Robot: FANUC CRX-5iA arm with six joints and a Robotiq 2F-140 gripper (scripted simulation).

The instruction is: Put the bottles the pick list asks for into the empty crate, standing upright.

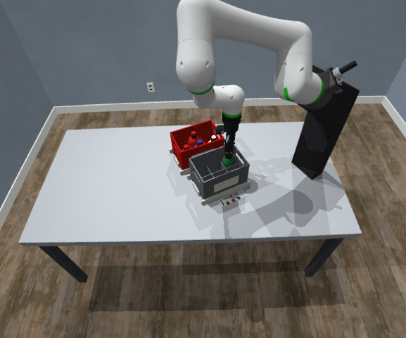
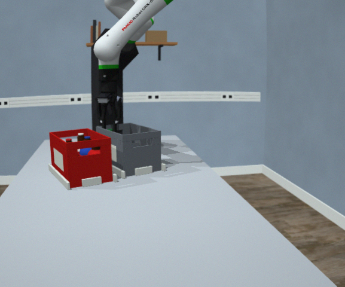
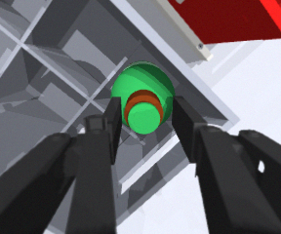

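My gripper is now 25 cm short of the red bottle, 10 cm to the left of it and 8 cm above it. From my hand the other things lie so: white-capped bottle: 12 cm ahead, 10 cm to the right, 8 cm below; then grey crate: 3 cm ahead, 9 cm to the left, 9 cm below; then green-label bottle: 8 cm below.
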